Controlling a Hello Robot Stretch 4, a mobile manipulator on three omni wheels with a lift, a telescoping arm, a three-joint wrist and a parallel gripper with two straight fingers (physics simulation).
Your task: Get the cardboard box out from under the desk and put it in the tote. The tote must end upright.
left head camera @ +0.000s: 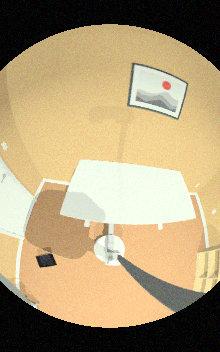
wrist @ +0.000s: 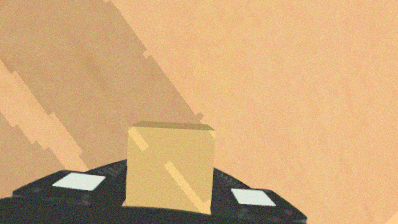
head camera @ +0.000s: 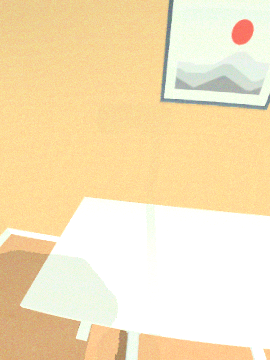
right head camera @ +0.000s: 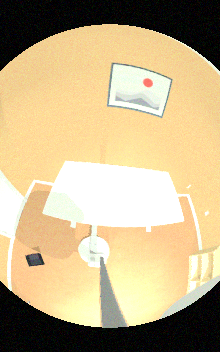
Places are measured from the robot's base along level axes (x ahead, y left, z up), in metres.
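Where they show: gripper, fingertip midpoint: (wrist: 171,177).
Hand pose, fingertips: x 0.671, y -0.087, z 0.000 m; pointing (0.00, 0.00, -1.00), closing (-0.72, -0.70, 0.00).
Each offset is from my fingertips to the top centre of the thing. Level surfaces: height alone.
The cardboard box {dx -0.002, dy +0.002, dz +0.023 m} (wrist: 170,150), a tan block, stands upright between the two black fingers in the wrist view. My gripper (wrist: 171,177) is shut on it, with a finger against each side. The white desk {dz +0.693 m} (head camera: 200,260) (left head camera: 130,192) (right head camera: 115,195) hides the gripper and the box in the head views. A small dark open container, seemingly the tote {dx -1.113, dy +1.046, dz +0.073 m} (left head camera: 46,260) (right head camera: 35,259), sits upright on the floor at the left, clear of the desk.
My arm (head camera: 132,345) reaches under the desk's front edge. Desk legs (left head camera: 160,226) (right head camera: 148,228) show below that edge. My round white base (left head camera: 101,254) (right head camera: 85,250) is in front of the desk. A wooden shelf unit stands at the far right. A framed picture (head camera: 217,95) hangs behind the desk.
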